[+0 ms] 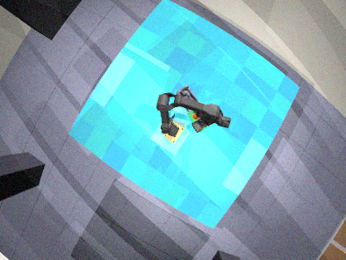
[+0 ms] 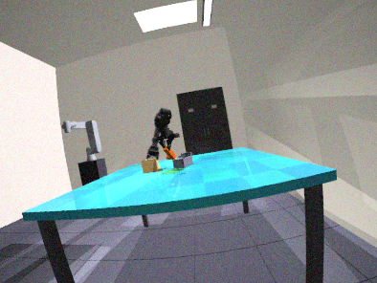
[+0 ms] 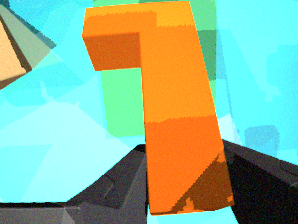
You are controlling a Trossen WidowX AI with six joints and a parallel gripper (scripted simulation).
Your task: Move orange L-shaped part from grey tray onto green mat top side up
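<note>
Right now my gripper tip is 160 mm above the green mat, 20 mm to the right of it and 10 mm short of it. Also, from my gripper tip: orange L-shaped part (30 mm to the left, 30 mm below).
</note>
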